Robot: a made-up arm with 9 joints.
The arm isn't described. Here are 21 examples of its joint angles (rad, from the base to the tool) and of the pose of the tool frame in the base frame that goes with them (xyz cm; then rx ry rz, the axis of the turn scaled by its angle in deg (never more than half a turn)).
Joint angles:
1: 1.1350 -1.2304 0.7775 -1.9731 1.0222 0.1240 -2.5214 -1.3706 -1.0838
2: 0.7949 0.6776 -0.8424 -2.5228 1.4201 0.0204 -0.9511 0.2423 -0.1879
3: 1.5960 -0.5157 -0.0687 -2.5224 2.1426 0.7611 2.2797 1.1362 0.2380
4: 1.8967 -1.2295 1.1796 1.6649 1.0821 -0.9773 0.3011 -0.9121 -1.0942
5: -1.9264 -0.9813 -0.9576 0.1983 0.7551 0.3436 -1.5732 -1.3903 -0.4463
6: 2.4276 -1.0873 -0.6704 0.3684 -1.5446 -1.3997 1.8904 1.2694 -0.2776
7: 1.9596 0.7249 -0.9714 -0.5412 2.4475 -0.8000 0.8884 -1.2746 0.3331
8: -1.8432 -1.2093 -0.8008 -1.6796 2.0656 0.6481 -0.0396 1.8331 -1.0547
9: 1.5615 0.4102 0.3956 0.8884 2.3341 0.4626 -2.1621 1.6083 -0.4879
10: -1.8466 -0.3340 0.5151 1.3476 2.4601 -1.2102 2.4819 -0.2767 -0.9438
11: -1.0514 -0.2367 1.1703 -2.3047 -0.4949 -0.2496 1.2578 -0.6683 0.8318
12: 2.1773 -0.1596 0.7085 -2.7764 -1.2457 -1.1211 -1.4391 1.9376 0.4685
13: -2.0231 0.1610 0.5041 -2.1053 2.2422 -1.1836 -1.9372 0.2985 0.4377
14: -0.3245 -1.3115 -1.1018 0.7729 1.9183 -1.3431 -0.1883 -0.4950 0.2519
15: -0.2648 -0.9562 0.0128 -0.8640 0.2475 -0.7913 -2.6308 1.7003 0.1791
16: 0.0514 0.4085 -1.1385 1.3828 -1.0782 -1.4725 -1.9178 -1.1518 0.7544
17: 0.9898 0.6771 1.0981 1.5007 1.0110 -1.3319 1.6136 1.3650 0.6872
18: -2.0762 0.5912 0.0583 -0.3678 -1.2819 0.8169 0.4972 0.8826 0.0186
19: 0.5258 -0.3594 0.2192 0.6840 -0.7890 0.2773 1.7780 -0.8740 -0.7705
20: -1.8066 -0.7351 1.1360 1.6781 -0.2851 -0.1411 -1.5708 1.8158 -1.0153
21: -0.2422 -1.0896 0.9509 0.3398 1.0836 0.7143 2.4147 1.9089 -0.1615
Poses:
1: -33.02 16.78 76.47 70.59 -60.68 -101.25
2: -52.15 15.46 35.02 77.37 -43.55 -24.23
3: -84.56 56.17 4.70 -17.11 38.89 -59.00
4: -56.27 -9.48 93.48 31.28 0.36 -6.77
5: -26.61 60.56 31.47 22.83 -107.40 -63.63
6: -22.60 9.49 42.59 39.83 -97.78 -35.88
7: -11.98 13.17 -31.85 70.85 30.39 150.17
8: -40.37 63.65 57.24 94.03 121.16 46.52
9: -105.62 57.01 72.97 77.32 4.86 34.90
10: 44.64 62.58 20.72 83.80 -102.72 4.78
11: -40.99 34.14 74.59 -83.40 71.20 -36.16
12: -6.14 55.64 6.45 -12.48 -27.72 -80.58
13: 34.43 24.71 49.75 -126.80 -13.75 9.37
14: -6.31 45.72 51.11 -123.23 -15.69 -60.73
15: -33.78 39.75 44.21 35.78 28.00 75.80
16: -39.01 18.27 87.99 114.82 -35.28 48.63
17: -51.48 44.48 66.49 56.49 91.33 116.00
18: -10.47 70.76 106.68 -116.76 -66.38 33.00
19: 32.76 46.11 44.57 28.79 -27.85 125.46
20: -51.12 14.23 68.59 -39.05 71.21 15.01
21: 86.62 32.62 90.70 -69.99 -68.39 120.32
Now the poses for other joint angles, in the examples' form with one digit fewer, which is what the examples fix.
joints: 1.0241 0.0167 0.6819 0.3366 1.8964 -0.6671 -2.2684 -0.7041 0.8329
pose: -47.6 61.1 89.4 -23.0 -92.9 106.0
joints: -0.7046 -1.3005 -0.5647 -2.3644 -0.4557 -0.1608 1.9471 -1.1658 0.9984
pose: -31.0 -0.5 26.0 -77.4 17.1 -112.5
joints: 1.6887 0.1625 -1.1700 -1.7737 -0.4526 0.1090 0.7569 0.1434 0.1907
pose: 3.3 22.0 61.4 -60.9 29.7 32.8
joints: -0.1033 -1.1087 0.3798 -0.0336 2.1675 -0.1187 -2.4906 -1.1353 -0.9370
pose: 25.1 42.5 106.9 123.7 -43.6 114.5
